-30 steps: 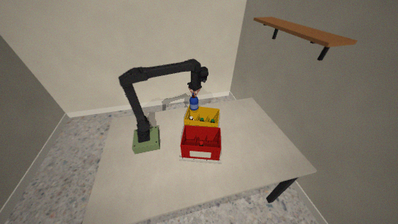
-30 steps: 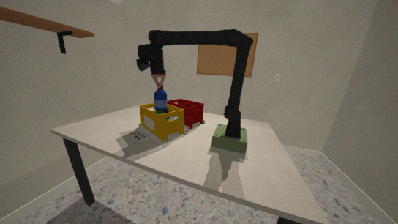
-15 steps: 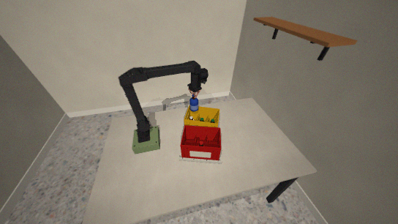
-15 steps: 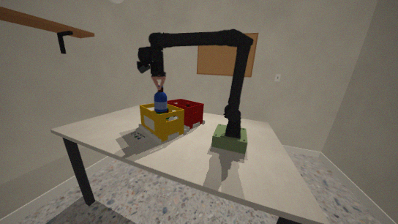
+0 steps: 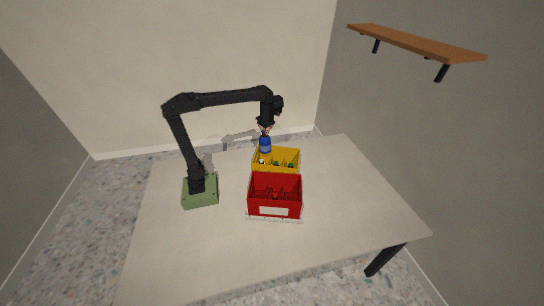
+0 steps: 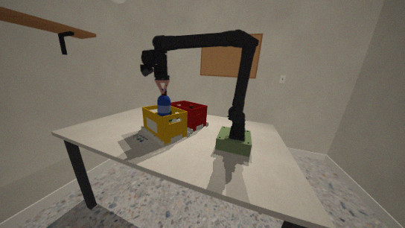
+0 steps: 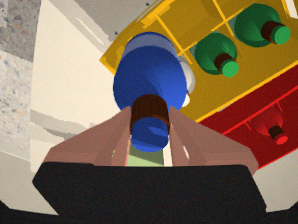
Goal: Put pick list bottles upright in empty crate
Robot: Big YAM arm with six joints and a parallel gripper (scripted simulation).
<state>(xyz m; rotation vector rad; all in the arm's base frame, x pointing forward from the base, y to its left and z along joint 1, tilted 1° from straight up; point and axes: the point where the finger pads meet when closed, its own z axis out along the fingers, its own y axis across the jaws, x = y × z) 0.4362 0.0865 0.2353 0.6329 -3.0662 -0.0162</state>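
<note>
Now: the blue-label bottle 60 mm below my hand. The rest, counted from my hand: white-labelled bottle: 220 mm below, 80 mm to the right, 50 mm behind; then green-labelled bottle: 220 mm below, 120 mm to the right, 30 mm ahead; then yellow crate: 220 mm below, 80 mm to the right, 50 mm ahead.
</note>
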